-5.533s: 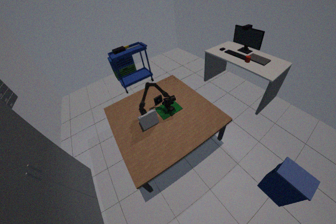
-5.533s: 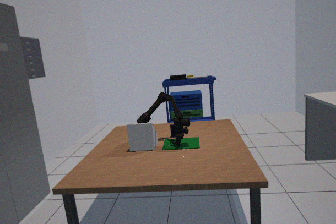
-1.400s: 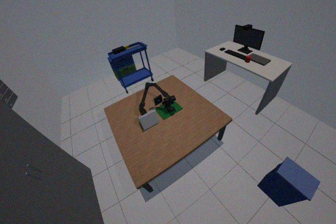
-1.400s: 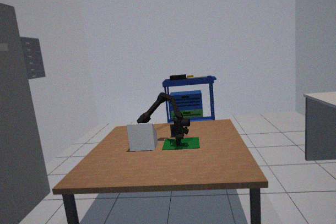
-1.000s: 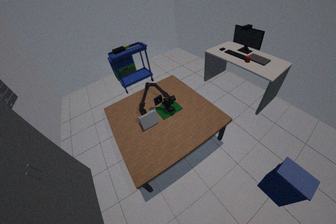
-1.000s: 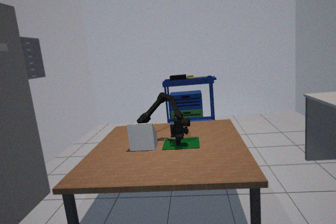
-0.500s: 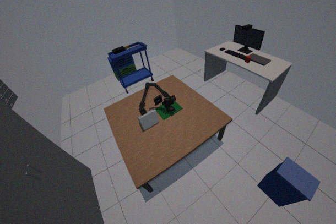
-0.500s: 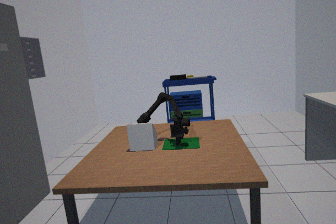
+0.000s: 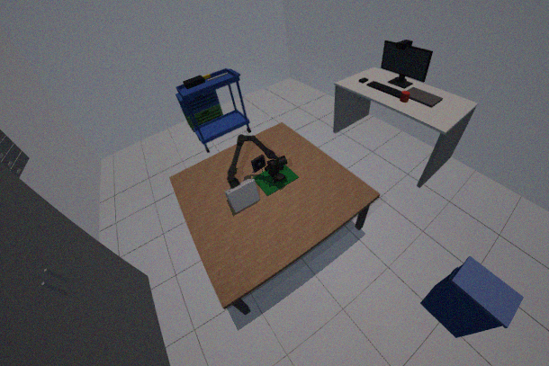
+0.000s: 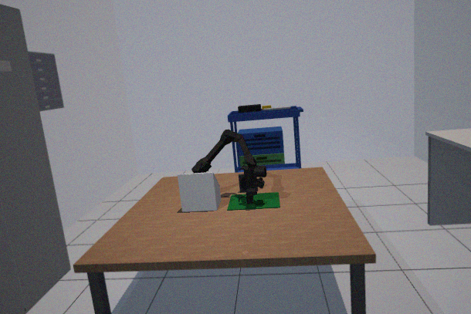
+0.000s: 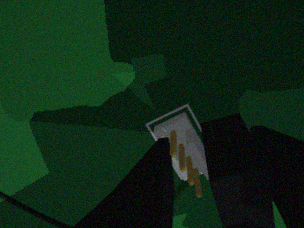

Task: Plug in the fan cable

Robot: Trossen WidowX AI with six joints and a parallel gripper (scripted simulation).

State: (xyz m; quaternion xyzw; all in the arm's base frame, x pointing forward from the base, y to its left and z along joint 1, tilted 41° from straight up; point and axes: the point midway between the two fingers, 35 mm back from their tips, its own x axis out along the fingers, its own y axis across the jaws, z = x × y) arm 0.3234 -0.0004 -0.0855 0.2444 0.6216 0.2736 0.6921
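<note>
The fan plug lies 10 mm behind my gripper tip, 10 mm to the right of it and 10 mm above it. The rest, counted from my gripper tip: green board (20 mm ahead, 30 mm to the left, 30 mm below); black fan (10 mm behind, 210 mm to the left, 40 mm above); four-pin fan header (10 mm behind, 10 mm to the left, 20 mm below).
</note>
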